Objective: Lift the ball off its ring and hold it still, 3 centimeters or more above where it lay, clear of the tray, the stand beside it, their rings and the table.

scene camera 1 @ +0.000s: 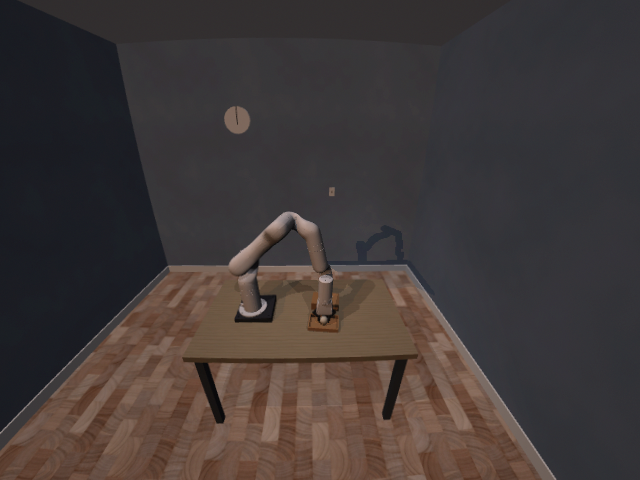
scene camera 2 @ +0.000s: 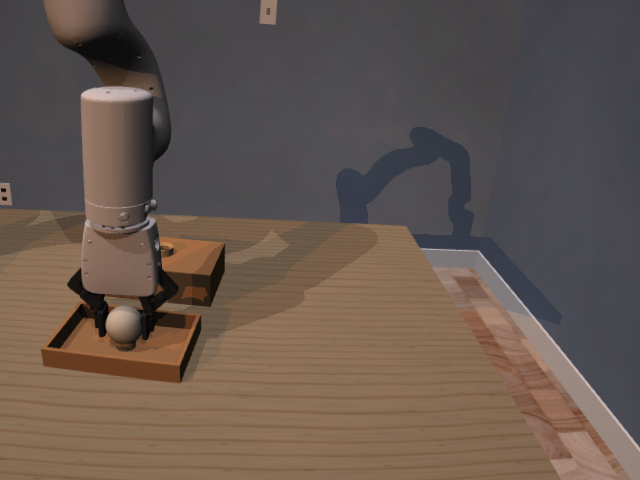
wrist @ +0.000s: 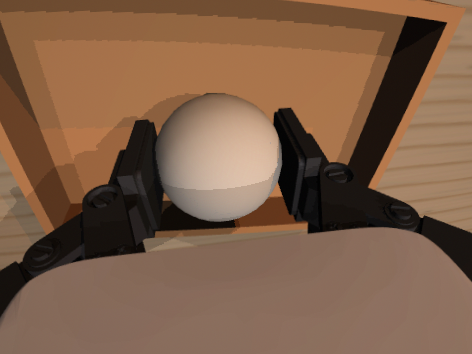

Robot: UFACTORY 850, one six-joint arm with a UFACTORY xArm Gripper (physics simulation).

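The pale ball (scene camera 1: 323, 320) (scene camera 2: 124, 324) (wrist: 218, 157) sits on its small ring (scene camera 2: 125, 346) in the orange-brown tray (scene camera 1: 324, 329) (scene camera 2: 111, 365) (wrist: 215, 65). My gripper (scene camera 1: 324, 317) (scene camera 2: 124, 330) (wrist: 216, 141) points down over the tray and is shut on the ball, with one black finger pad against each side in the wrist view. The fingertips are low inside the tray walls. In the wrist view the ball hides its ring. The orange-brown stand (scene camera 1: 335, 299) (scene camera 2: 196, 260) is behind the tray, with an empty ring (scene camera 2: 166, 254) on top, partly hidden by the gripper.
The wooden table (scene camera 1: 268, 341) (scene camera 2: 310, 403) (wrist: 440, 125) carries the tray, the stand and the arm's black base plate (scene camera 1: 268, 310). The tray's side walls rise to the left and right of the fingers. The stand is close behind the gripper.
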